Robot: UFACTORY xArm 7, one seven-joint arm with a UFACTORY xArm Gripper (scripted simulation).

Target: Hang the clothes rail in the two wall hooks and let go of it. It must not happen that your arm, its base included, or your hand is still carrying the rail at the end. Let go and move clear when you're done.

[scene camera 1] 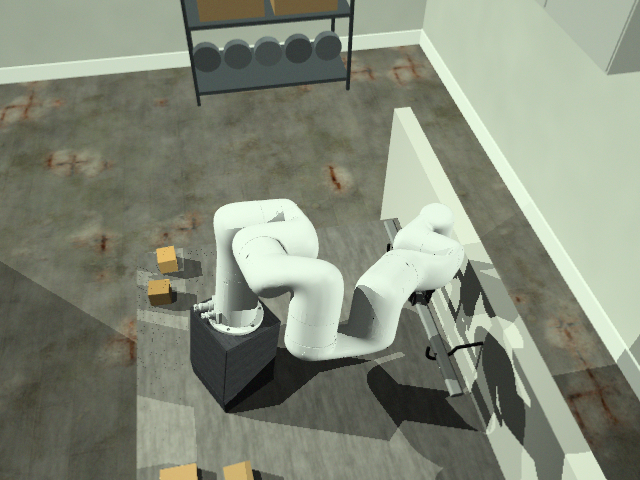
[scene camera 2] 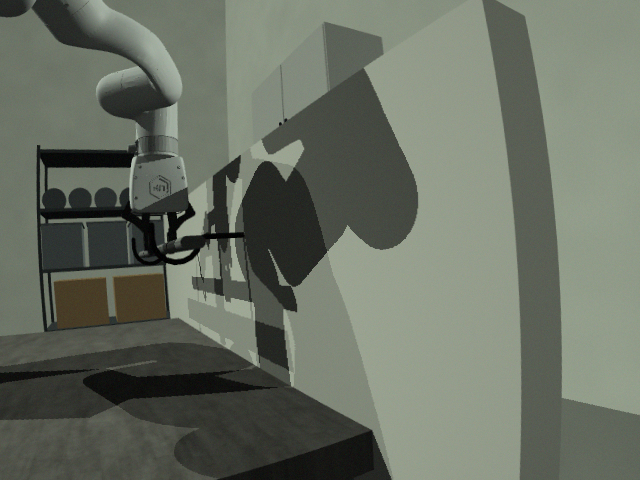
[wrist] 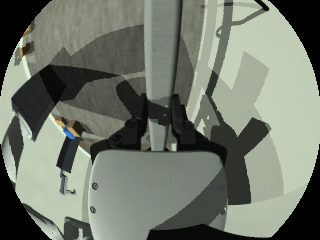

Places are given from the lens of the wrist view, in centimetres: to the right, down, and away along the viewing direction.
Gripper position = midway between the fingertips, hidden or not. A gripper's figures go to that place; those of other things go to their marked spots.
my gripper [wrist: 159,102]: 0, -2, 13
pale wall panel [wrist: 246,95]: 10, -3, 9
